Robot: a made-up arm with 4 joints. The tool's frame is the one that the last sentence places.
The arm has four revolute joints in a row. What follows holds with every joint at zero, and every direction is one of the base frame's. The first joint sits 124.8 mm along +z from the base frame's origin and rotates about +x. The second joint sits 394.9 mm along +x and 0.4 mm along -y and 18.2 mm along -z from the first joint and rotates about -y. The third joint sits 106 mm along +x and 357.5 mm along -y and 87.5 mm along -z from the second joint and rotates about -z. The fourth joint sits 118 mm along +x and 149.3 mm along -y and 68.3 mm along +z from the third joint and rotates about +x. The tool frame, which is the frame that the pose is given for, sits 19.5 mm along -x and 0.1 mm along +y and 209.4 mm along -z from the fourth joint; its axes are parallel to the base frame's.
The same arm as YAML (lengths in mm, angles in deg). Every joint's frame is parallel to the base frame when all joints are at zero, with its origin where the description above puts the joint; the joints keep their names.
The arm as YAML. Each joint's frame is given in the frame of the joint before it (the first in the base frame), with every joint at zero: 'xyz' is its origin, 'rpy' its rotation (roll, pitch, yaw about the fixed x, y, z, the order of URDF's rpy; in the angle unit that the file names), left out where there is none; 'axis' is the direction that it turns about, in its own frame. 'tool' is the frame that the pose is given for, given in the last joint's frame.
units:
  length: mm
  angle: deg
joints:
  - name: joint 1
    type: revolute
    origin:
      xyz: [0.0, 0.0, 124.8]
    axis: "+x"
  - name: joint 2
    type: revolute
    origin:
      xyz: [394.9, -0.4, -18.2]
    axis: "-y"
  - name: joint 3
    type: revolute
    origin:
      xyz: [106.0, -357.5, -87.5]
    axis: "-z"
  - name: joint 4
    type: revolute
    origin:
      xyz: [118.0, -149.3, 68.3]
    axis: "+x"
tool:
  origin:
    xyz: [-19.5, 0.1, -209.4]

